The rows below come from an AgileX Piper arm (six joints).
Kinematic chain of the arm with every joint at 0, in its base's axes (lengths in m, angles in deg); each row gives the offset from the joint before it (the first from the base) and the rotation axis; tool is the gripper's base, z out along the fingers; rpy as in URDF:
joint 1: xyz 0 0 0.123 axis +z
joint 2: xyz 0 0 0 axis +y
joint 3: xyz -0.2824 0 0.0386 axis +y
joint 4: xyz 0.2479 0 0.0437 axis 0.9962 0 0.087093
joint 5: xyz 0 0 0 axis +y
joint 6: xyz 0.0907 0 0.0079 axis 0.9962 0 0.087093
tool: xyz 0 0 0 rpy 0 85.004 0
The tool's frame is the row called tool.
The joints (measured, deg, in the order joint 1, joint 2, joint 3, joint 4, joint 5, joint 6), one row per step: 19.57 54.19 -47.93 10.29 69.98 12.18; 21.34 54.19 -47.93 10.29 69.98 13.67; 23.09 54.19 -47.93 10.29 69.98 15.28; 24.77 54.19 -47.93 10.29 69.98 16.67; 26.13 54.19 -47.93 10.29 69.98 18.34; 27.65 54.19 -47.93 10.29 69.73 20.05; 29.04 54.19 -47.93 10.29 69.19 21.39
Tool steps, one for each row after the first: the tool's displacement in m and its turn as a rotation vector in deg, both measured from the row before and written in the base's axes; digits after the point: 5 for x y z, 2 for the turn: -0.00202 0.00408 0.00000 0.36 0.40 0.38; -0.00212 0.00397 0.00000 0.38 0.45 0.25; -0.00215 0.00375 0.00000 0.31 0.39 0.38; -0.00182 0.00298 0.00000 0.36 0.48 -0.20; -0.00178 0.00344 0.00013 0.47 0.29 -0.12; -0.00128 0.00331 0.00028 0.53 -0.06 0.05
